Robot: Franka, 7 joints.
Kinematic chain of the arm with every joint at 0, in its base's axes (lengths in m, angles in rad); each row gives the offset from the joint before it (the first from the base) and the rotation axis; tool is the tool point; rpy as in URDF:
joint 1: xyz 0 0 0.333 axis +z
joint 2: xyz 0 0 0 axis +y
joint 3: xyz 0 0 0.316 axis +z
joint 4: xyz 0.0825 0 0 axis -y
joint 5: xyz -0.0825 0 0.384 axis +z
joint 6: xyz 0 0 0 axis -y
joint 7: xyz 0.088 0 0 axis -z
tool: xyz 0 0 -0.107 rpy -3.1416 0 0
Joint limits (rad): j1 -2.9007..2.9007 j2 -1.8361..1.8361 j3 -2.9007..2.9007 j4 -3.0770..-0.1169 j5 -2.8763..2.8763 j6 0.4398..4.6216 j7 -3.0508..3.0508
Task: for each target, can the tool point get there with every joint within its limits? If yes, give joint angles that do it. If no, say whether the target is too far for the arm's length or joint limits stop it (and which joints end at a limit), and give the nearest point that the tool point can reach.
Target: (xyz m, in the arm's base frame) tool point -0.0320 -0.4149 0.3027
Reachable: yes | joints -0.3696 -0.0995 -1.2699 -2.3765 -0.0757 1.7381 1.5326
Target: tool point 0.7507 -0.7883 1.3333
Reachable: no: too far | nearest point 0.4356 -0.4574 0.9135 | short by 0.620 m
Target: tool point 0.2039 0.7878 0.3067
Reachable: yes | joints 1.2857 1.4164 -0.3373 -0.4779 -0.6683 3.5017 -2.3179
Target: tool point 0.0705 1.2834 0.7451
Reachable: no: too far | nearest point 0.0448 0.8157 0.5949 | short by 0.492 m
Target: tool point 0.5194 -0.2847 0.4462
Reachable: yes | joints -0.6582 0.3808 -0.0894 -1.8032 -1.4405 3.9386 -1.2297
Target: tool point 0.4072 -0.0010 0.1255
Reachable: yes | joints 1.9746 -1.1315 -2.4299 -2.5544 -1.0244 3.8174 -2.2899
